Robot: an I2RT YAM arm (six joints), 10 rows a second.
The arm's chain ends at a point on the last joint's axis. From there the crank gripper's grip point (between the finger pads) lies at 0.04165 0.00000 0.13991 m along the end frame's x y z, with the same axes.
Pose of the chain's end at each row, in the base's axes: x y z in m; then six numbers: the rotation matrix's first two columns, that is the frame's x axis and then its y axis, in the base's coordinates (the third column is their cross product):
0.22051 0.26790 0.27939 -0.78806 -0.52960 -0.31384 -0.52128 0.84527 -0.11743
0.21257 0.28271 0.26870 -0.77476 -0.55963 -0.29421 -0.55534 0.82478 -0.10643
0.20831 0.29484 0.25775 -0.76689 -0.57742 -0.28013 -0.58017 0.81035 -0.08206
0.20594 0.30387 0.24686 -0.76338 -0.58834 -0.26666 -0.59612 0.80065 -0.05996
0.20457 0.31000 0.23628 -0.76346 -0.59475 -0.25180 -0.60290 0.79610 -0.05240
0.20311 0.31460 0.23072 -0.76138 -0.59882 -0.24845 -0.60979 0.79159 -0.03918
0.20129 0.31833 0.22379 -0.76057 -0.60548 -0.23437 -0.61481 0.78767 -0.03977
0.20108 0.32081 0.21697 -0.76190 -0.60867 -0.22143 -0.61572 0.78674 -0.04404
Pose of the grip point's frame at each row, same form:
0.23350 0.25578 0.13450 -0.78806 -0.52960 -0.31384 -0.52128 0.84527 -0.11743
0.22258 0.27072 0.12356 -0.77476 -0.55963 -0.29421 -0.55534 0.82478 -0.10643
0.21476 0.28472 0.11227 -0.76689 -0.57742 -0.28013 -0.58017 0.81035 -0.08206
0.20895 0.29520 0.10117 -0.76338 -0.58834 -0.26666 -0.59612 0.80065 -0.05996
0.20518 0.30087 0.09059 -0.76346 -0.59475 -0.25180 -0.60290 0.79610 -0.05240
0.20220 0.30668 0.08496 -0.76138 -0.59882 -0.24845 -0.60979 0.79159 -0.03918
0.19881 0.30904 0.07813 -0.76057 -0.60548 -0.23437 -0.61481 0.78767 -0.03977
0.19747 0.30984 0.07145 -0.76190 -0.60867 -0.22143 -0.61572 0.78674 -0.04404

